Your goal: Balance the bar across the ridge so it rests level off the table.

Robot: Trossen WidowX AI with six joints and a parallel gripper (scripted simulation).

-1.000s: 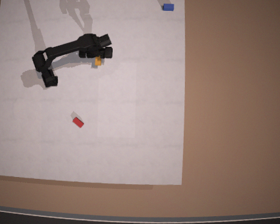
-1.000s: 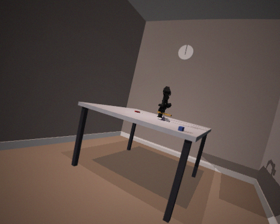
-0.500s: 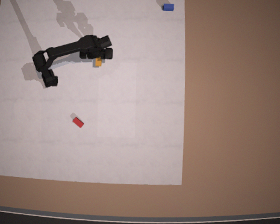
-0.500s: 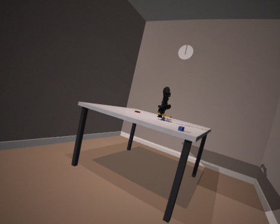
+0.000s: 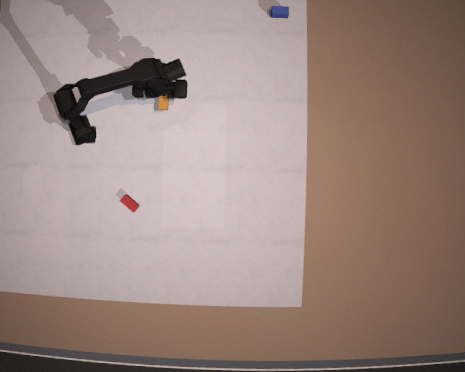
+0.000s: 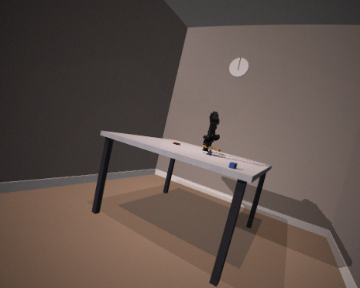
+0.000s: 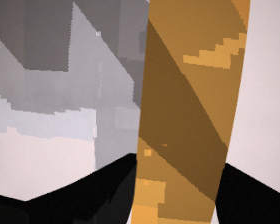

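My gripper tip is 3 cm to the right of the orange bar. Round my gripper tip: red block 13 cm behind, 40 cm to the right, 5 cm below; blue block 43 cm ahead, 36 cm to the left, 5 cm below.
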